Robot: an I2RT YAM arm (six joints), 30 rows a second.
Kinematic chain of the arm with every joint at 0, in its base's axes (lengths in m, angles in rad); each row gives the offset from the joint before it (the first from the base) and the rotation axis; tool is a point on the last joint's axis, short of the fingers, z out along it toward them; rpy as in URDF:
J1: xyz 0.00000 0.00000 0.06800 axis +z
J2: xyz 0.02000 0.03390 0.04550 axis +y
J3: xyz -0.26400 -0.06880 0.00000 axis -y
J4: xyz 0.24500 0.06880 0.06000 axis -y
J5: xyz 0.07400 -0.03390 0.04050 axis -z
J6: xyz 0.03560 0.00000 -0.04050 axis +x
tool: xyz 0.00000 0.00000 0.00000 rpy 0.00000 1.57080 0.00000
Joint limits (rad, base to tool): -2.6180..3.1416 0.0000..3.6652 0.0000..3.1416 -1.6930..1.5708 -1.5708..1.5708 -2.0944..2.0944
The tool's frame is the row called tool.
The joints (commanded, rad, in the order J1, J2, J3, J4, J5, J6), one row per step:
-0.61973, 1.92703, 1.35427, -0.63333, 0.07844, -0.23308
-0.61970, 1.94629, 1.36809, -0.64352, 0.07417, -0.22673
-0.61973, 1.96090, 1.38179, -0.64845, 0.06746, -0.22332
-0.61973, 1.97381, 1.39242, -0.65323, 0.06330, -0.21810
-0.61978, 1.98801, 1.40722, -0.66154, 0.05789, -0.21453
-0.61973, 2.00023, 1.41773, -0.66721, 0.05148, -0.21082
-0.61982, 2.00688, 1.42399, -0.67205, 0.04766, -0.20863
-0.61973, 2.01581, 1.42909, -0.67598, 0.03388, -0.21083
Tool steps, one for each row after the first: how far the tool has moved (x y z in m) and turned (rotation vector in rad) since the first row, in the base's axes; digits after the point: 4 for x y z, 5 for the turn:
0.0023, -0.0014, -0.0037, 0.01385, 0.00872, -0.00441
0.0048, -0.0029, -0.0056, 0.02319, 0.00896, -0.00532
0.0067, -0.0041, -0.0077, 0.03171, 0.01112, -0.00884
0.0090, -0.0055, -0.0094, 0.04117, 0.01359, -0.01048
0.0108, -0.0065, -0.0114, 0.05124, 0.01524, -0.01186
0.0117, -0.0070, -0.0124, 0.05773, 0.01692, -0.01282
0.0128, -0.0072, -0.0146, 0.07236, 0.01636, -0.00626

